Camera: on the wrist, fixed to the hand. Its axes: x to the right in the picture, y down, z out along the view.
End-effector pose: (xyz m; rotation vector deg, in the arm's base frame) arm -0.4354 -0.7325 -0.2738 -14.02 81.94 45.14
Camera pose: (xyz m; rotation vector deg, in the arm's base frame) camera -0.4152 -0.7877 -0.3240 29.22 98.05 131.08
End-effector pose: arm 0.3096 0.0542 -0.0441 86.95 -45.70 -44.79
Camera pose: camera 0.3490 0.0497 -0.1104 24.32 -63.58 25.85
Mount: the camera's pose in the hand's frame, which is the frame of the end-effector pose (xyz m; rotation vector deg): 0.0274 -0.0677 -0.0252 -20.55 22.20 84.41
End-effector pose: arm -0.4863 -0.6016 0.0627 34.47 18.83 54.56
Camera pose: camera -0.4395 -0.5997 0.0012 13.80 -0.86 143.07
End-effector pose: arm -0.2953 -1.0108 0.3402 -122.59 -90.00 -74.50
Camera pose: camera -0.3643 -0.9786 0.3530 -119.88 28.46 -68.90
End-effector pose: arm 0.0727 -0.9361 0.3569 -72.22 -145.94 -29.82
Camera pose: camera 0.0038 -0.9652 0.3762 -133.94 -43.11 -39.74
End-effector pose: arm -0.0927 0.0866 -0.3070 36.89 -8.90 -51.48
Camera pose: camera -0.1118 0.0466 -0.3703 12.26 -4.44 35.25
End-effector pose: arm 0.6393 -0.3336 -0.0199 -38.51 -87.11 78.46
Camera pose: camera 0.6638 -0.3138 0.0506 -138.19 -47.04 99.58
